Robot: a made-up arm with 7 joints.
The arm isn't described. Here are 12 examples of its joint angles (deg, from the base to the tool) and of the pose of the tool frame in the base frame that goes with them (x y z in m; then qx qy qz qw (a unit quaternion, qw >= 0)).
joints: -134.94 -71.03 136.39 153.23 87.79 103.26 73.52
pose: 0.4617 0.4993 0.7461 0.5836 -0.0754 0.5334 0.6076
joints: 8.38 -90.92 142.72 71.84 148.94 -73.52 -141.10
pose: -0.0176 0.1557 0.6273 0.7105 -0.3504 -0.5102 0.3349
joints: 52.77 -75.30 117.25 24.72 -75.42 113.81 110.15
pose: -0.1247 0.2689 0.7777 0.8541 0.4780 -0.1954 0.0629
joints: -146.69 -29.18 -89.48 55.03 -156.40 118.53 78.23
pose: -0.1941 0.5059 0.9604 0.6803 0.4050 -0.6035 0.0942
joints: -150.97 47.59 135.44 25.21 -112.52 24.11 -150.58
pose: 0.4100 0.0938 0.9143 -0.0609 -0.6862 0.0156 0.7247
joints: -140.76 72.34 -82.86 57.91 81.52 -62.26 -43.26
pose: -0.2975 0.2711 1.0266 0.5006 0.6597 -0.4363 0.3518
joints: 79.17 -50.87 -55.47 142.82 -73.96 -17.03 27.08
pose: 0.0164 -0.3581 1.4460 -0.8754 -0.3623 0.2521 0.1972
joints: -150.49 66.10 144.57 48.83 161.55 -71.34 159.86
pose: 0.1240 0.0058 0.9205 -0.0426 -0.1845 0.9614 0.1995
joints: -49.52 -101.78 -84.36 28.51 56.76 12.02 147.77
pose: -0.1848 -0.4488 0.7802 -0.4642 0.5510 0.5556 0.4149
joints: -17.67 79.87 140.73 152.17 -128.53 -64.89 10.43
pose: 0.3627 -0.1737 1.2380 0.8302 0.5344 -0.1540 0.0377
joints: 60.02 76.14 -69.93 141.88 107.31 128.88 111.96
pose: 0.4155 0.4544 0.7353 0.4546 0.2024 0.3226 0.8052
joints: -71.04 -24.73 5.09 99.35 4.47 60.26 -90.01
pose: 0.1214 -0.3398 1.3344 -0.1428 0.4225 0.8464 0.2911
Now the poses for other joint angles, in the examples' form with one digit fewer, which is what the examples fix.
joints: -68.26 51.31 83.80 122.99 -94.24 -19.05 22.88
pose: 0.445 -0.133 1.314 -0.699 -0.222 0.672 0.104
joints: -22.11 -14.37 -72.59 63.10 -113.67 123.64 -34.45
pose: -0.232 -0.430 1.009 0.773 0.338 0.108 0.526
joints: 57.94 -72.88 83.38 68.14 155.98 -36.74 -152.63
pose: -0.216 0.241 0.842 0.531 0.269 -0.560 0.577
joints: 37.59 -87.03 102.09 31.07 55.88 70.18 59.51
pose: 0.023 0.345 0.644 -0.144 -0.064 0.956 0.249
